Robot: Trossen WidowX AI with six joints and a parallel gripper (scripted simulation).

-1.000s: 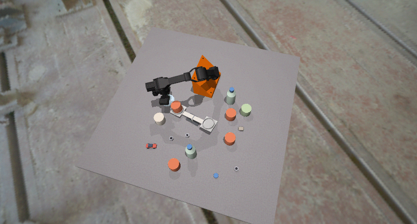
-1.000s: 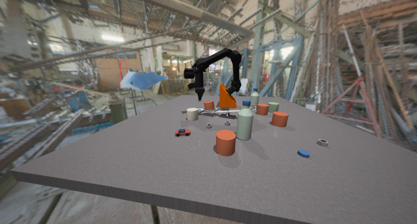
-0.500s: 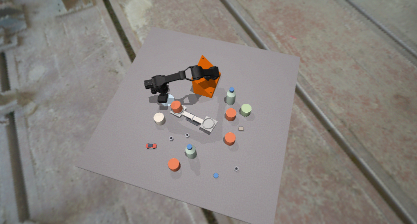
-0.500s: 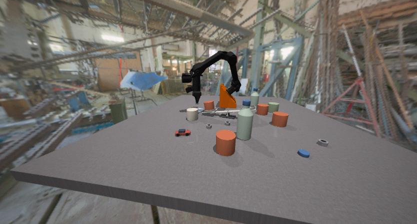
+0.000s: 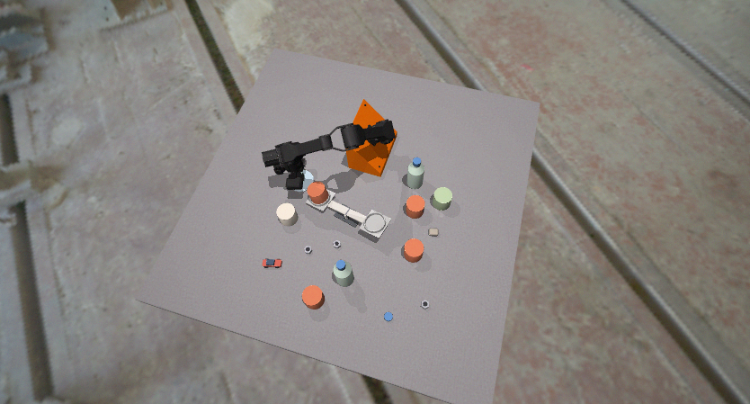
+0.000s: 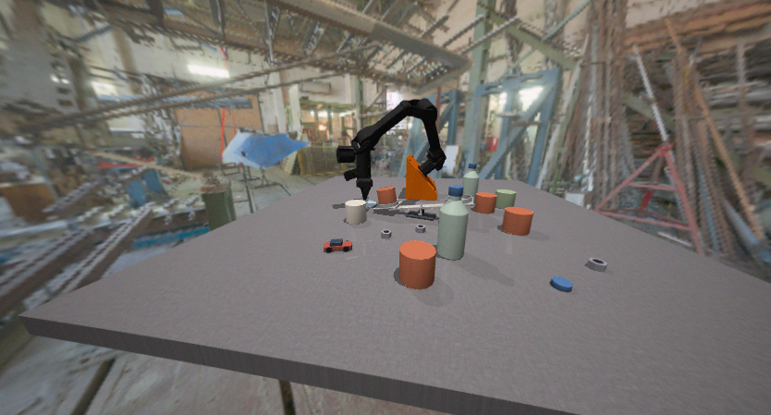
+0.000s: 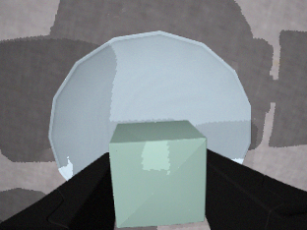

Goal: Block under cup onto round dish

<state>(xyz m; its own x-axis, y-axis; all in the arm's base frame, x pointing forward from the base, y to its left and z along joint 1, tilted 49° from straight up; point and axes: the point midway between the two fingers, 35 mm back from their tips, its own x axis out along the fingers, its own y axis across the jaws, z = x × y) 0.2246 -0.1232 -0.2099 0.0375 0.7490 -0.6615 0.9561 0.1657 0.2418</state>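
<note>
My gripper tip is 20 mm above the pale blue round dish. From my gripper tip the other things lie so: green cup: 590 mm to the left, 70 mm behind, 10 mm above; cream cup: 170 mm ahead, 10 mm above; toy car: 360 mm ahead, 30 mm to the left, 10 mm below.
</note>
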